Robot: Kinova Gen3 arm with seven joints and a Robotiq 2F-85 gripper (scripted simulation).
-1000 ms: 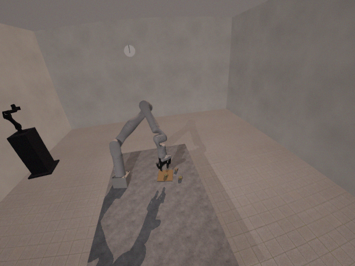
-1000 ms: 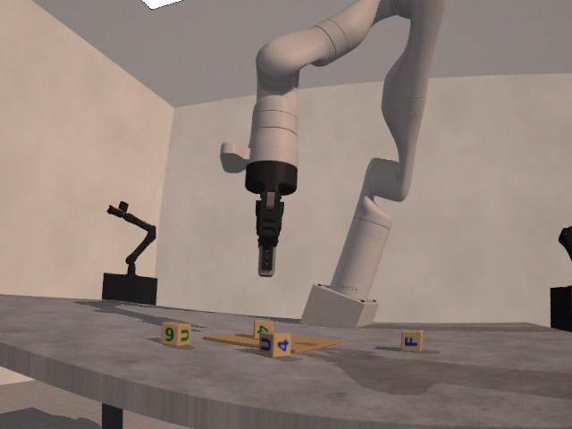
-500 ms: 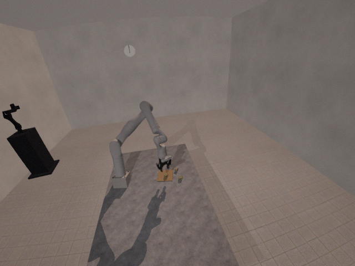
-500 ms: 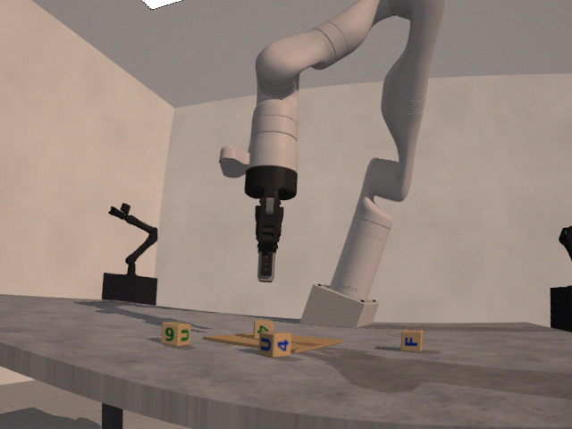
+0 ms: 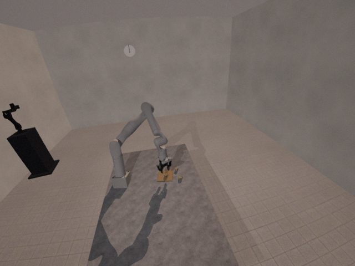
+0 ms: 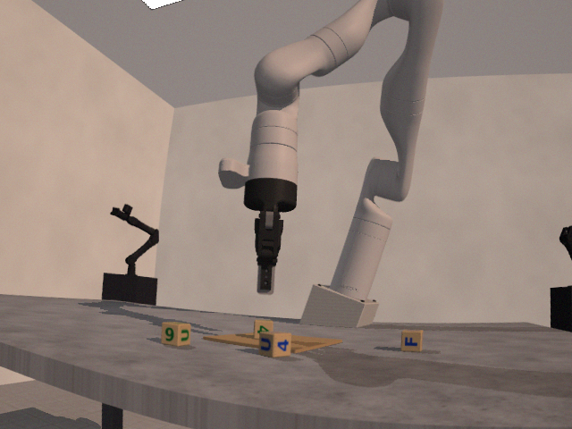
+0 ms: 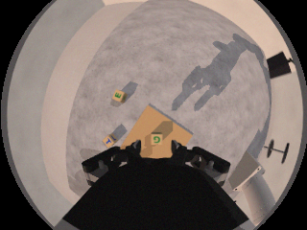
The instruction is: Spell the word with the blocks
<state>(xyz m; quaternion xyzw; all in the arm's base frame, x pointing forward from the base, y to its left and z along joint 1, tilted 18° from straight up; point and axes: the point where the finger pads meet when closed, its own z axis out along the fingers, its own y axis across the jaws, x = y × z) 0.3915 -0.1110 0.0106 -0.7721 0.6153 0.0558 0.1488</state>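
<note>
Right now my hand is 2 cm to the right of the mat and 8 cm above it. From my hand the other things lie so: E block (11 cm ahead, 8 cm to the right, 7 cm below); F block (3 cm ahead, 20 cm to the left, 7 cm below).
</note>
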